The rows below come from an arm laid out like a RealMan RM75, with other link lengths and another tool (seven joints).
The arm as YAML. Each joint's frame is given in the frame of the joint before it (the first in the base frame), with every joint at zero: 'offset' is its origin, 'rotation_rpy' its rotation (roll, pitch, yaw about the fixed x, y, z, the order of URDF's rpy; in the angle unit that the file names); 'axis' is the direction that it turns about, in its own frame. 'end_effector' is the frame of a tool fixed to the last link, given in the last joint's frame.
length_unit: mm
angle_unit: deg
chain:
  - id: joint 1
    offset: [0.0, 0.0, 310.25]
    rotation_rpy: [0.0, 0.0, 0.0]
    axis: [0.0, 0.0, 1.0]
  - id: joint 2
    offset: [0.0, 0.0, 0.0]
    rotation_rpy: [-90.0, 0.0, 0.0]
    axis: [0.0, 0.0, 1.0]
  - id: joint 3
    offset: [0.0, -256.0, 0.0]
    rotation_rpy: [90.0, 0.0, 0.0]
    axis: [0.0, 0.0, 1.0]
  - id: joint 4
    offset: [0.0, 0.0, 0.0]
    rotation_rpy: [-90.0, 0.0, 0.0]
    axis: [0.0, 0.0, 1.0]
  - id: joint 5
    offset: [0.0, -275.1, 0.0]
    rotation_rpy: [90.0, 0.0, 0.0]
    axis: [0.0, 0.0, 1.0]
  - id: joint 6
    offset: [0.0, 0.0, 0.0]
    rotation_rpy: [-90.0, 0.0, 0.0]
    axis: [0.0, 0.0, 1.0]
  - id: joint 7
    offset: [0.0, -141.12, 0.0]
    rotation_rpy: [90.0, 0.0, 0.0]
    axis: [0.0, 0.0, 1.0]
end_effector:
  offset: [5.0, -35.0, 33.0]
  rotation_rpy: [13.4, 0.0, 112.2]
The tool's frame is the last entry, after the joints.
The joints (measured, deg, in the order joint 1, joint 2, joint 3, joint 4, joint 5, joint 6, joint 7), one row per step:
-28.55 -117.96 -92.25 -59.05 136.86 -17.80 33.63
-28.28 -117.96 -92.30 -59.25 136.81 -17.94 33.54
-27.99 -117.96 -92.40 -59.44 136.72 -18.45 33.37
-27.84 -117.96 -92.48 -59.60 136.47 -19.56 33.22
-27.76 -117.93 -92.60 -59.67 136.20 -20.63 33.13
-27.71 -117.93 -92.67 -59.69 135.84 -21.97 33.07
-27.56 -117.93 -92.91 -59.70 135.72 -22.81 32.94
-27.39 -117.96 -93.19 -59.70 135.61 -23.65 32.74
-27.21 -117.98 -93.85 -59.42 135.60 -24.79 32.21
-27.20 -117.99 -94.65 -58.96 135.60 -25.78 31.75
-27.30 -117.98 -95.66 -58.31 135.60 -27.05 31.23
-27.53 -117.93 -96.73 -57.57 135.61 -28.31 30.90
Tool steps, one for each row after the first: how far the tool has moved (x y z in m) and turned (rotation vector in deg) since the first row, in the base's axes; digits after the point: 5 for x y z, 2 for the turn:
-0.00146 -0.00095 0.00049 0.01 -0.18 0.22
-0.00374 -0.00238 0.00021 -0.29 -0.45 0.67
-0.00541 -0.00405 -0.00194 -1.17 -0.81 1.23
-0.00715 -0.00544 -0.00380 -2.02 -1.12 1.78
-0.00887 -0.00731 -0.00707 -3.20 -1.46 2.41
-0.01167 -0.00880 -0.00799 -3.78 -1.75 3.04
-0.01473 -0.01046 -0.00896 -4.33 -2.13 3.75
-0.02133 -0.01272 -0.00943 -4.94 -2.80 5.14
-0.02776 -0.01426 -0.00927 -5.37 -3.45 6.49
-0.03527 -0.01600 -0.00922 -5.97 -4.21 8.12
-0.04226 -0.01730 -0.00882 -6.57 -4.81 9.62

